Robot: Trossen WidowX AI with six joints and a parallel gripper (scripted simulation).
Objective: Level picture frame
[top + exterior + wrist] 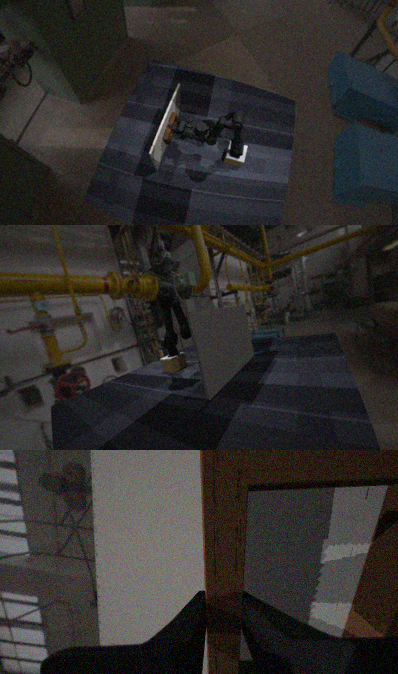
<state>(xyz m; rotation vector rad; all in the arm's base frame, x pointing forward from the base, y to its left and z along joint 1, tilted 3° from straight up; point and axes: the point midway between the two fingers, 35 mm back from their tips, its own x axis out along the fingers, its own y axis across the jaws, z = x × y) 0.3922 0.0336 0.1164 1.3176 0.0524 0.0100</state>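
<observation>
My gripper tip is 10 mm to the left of the picture frame and 50 mm above it. Round my gripper tip: wall panel: 10 mm ahead, 10 mm to the right, 70 mm below.
</observation>
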